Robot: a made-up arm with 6 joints. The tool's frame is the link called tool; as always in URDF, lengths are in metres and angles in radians. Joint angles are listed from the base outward.
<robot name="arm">
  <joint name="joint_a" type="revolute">
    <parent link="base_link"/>
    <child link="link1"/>
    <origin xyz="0 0 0.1" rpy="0 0 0"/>
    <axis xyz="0 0 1"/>
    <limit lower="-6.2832" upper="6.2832"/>
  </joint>
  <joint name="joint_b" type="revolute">
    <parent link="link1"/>
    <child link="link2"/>
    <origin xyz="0 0.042 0" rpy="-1.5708 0 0"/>
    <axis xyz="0 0 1"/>
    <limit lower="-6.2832" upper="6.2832"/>
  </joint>
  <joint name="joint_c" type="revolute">
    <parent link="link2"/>
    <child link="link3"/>
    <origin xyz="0 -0.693 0" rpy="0 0 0"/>
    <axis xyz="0 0 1"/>
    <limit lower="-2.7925" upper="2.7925"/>
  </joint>
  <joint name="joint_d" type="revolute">
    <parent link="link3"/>
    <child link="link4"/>
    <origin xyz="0 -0.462 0" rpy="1.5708 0 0"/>
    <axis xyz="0 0 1"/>
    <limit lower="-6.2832" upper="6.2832"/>
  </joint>
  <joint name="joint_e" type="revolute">
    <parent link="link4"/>
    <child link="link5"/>
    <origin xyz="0 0 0" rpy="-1.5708 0 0"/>
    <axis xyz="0 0 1"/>
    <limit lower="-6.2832" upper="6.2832"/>
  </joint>
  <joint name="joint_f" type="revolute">
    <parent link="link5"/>
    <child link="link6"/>
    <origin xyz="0 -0.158 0" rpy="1.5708 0 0"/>
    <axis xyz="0 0 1"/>
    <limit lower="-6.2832" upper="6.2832"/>
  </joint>
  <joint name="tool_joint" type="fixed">
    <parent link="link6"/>
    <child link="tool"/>
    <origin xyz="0 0 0" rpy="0 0 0"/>
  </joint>
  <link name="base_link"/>
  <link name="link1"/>
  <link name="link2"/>
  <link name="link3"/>
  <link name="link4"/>
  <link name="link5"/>
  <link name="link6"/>
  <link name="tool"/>
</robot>
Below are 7 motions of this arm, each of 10 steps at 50 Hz.
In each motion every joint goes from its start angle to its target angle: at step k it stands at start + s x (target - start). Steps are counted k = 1, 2, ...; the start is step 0. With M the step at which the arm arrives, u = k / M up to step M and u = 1 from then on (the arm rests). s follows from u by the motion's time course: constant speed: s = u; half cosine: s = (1 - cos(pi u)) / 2; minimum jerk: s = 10 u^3 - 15 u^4 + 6 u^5.
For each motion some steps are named. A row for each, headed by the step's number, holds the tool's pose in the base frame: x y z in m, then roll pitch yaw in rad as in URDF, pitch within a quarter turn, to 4 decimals.
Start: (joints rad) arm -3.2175 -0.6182 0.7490 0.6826 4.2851 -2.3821
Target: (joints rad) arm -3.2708 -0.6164 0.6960 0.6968 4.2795 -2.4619
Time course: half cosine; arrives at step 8
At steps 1, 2, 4, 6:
1: 0.4636 0.0127 1.0723 2.0693 0.8361 2.5283
2: 0.4657 0.0100 1.0719 2.0792 0.8388 2.5341
4: 0.4723 0.0010 1.0707 2.1117 0.8469 2.5538
6: 0.4787 -0.0082 1.0693 2.1444 0.8541 2.5743

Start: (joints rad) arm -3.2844 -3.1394 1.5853 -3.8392 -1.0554 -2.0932
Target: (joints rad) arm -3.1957 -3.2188 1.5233 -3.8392 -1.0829 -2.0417
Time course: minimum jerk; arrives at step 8
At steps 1, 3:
1: 0.5400 -0.0301 -0.4798 0.0055 -0.8311 -2.4319
3: 0.5292 -0.0159 -0.4991 -0.0454 -0.8508 -2.3575

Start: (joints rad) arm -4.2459 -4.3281 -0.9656 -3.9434 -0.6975 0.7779
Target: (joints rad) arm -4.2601 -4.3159 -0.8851 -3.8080 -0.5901 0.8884
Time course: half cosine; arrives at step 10
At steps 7, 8, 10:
7: -0.5090 1.0764 0.0605 -1.5264 -1.2983 0.0359
8: -0.5103 1.0787 0.0548 -1.5448 -1.2778 0.0659
10: -0.5114 1.0807 0.0498 -1.5584 -1.2598 0.0893

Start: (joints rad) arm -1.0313 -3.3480 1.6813 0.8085 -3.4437 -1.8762
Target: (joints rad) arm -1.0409 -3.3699 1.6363 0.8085 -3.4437 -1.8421
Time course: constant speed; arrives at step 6
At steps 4, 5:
4: -0.0162 0.1770 -0.5876 -0.8543 -1.0317 -3.0197
5: -0.0146 0.1748 -0.5905 -0.8408 -1.0229 -3.0309

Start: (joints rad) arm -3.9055 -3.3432 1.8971 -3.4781 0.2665 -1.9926
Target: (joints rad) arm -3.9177 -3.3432 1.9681 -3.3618 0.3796 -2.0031
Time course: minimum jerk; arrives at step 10
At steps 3, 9, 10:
3: 0.3036 -0.3695 -0.5374 -1.7523 -0.7327 -2.3032
9: 0.2967 -0.3680 -0.5168 -1.7892 -0.6410 -2.2973
10: 0.2967 -0.3680 -0.5166 -1.7896 -0.6400 -2.2972

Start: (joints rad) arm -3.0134 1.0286 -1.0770 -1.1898 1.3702 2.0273
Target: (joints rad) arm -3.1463 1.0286 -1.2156 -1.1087 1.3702 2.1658
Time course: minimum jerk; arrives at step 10
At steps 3, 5, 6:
3: -0.6251 0.0347 0.9541 1.3063 -0.5308 -2.5189
5: -0.6036 0.0622 0.9551 1.2664 -0.6142 -2.5038
6: -0.5913 0.0762 0.9554 1.2410 -0.6581 -2.4920

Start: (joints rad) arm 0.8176 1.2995 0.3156 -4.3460 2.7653 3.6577
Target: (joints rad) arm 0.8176 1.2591 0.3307 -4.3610 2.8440 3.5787
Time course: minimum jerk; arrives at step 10
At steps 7, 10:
7: 0.6017 0.7694 0.3177 -1.4417 0.1175 2.1105
10: 0.6016 0.7667 0.3226 -1.4508 0.1045 2.1200

